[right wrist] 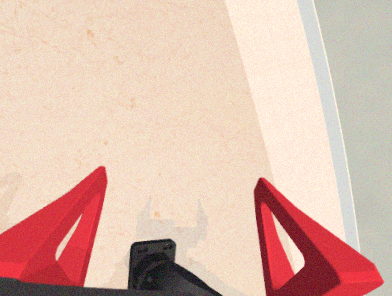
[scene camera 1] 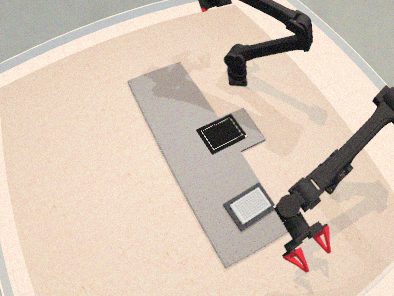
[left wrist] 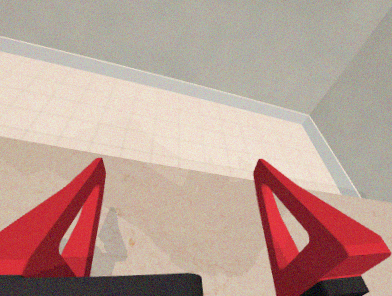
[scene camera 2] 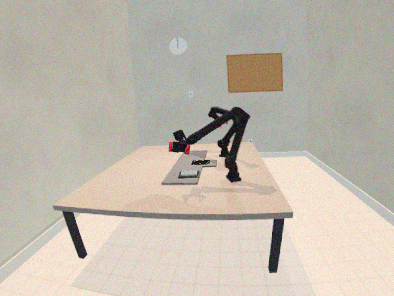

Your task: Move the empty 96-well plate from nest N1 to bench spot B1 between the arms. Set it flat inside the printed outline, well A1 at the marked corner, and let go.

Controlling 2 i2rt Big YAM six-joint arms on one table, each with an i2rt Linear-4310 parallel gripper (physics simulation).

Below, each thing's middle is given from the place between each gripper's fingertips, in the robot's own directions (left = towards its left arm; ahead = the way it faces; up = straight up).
My right hand is 280 mm short of the black rectangle with white outline [scene camera 1: 222, 133], 460 mm to the right of it and 270 mm above it. The rest, counted from my right hand: white well plate [scene camera 1: 252, 204]: 380 mm ahead, 770 mm to the left, 260 mm below.
The white well plate lies 40 mm behind my left hand, 290 mm to the right of it and 260 mm below it. The rest, counted from my left hand: black rectangle with white outline: 130 mm behind, 600 mm to the right, 280 mm below.
